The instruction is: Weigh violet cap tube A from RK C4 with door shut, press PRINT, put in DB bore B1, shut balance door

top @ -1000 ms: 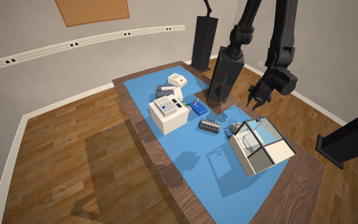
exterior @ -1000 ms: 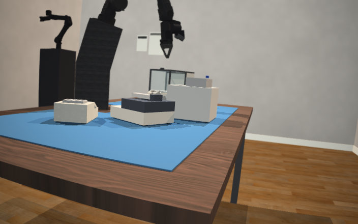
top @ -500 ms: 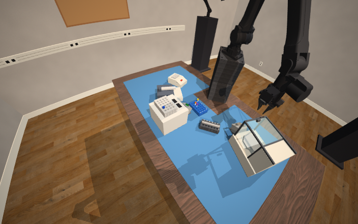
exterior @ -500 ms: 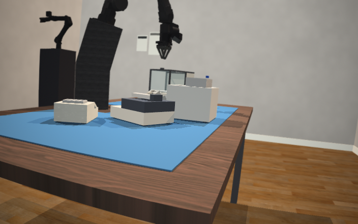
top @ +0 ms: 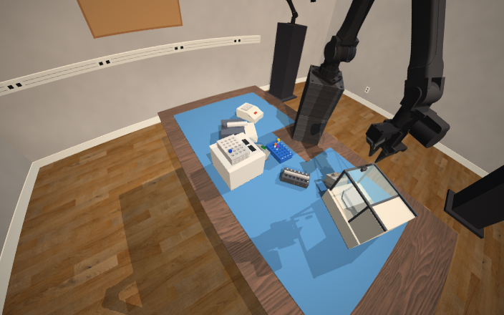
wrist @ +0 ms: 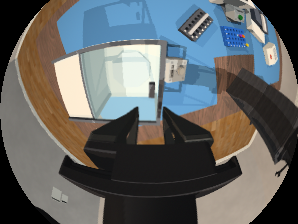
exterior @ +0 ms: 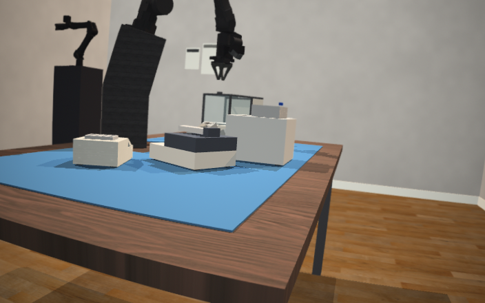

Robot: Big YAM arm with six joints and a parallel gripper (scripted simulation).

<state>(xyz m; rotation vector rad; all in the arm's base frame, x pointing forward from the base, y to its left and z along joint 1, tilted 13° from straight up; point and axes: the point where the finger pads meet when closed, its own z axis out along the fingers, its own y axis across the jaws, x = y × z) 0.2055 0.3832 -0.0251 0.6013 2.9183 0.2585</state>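
The balance door is 7 cm below my hand, 2 cm to the left of it and 1 cm ahead of it. Also, from my hand: blue rack RK 38 cm to the right, 27 cm below, 4 cm ahead; then round white print key 21 cm below, 8 cm to the right, 4 cm behind; then dark magnet block 26 cm below, 21 cm to the right, 10 cm ahead.
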